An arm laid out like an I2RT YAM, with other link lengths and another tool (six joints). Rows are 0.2 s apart.
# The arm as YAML. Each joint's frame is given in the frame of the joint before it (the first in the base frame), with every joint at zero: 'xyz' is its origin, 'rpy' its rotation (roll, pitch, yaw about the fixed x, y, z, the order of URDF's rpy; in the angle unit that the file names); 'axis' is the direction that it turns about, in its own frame. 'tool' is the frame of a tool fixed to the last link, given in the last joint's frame.
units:
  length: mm
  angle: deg
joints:
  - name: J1
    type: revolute
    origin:
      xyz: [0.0, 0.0, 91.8]
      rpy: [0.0, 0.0, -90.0]
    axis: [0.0, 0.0, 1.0]
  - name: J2
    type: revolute
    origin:
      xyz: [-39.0, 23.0, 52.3]
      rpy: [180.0, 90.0, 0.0]
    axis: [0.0, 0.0, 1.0]
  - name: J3
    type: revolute
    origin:
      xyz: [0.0, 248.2, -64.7]
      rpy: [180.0, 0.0, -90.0]
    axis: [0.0, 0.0, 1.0]
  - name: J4
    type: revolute
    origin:
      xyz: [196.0, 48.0, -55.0]
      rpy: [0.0, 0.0, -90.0]
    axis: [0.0, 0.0, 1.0]
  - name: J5
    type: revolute
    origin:
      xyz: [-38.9, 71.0, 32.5]
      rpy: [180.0, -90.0, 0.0]
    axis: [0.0, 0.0, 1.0]
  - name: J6
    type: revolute
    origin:
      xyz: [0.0, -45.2, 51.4]
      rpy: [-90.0, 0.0, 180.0]
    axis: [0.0, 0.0, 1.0]
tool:
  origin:
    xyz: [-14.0, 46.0, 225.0]
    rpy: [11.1, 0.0, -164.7]
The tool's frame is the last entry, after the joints.
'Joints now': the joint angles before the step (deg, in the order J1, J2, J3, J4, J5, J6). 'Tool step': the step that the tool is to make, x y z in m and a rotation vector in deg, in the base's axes. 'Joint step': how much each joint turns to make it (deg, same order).
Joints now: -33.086, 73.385, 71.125, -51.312, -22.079, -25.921
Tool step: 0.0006, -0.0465, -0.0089, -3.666, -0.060, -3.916
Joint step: -4.833, 2.486, -1.585, 5.277, 1.803, -2.688
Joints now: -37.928, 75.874, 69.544, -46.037, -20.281, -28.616
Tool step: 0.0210, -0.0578, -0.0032, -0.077, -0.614, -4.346
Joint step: -4.505, 9.924, 6.301, 4.172, -0.364, 0.087
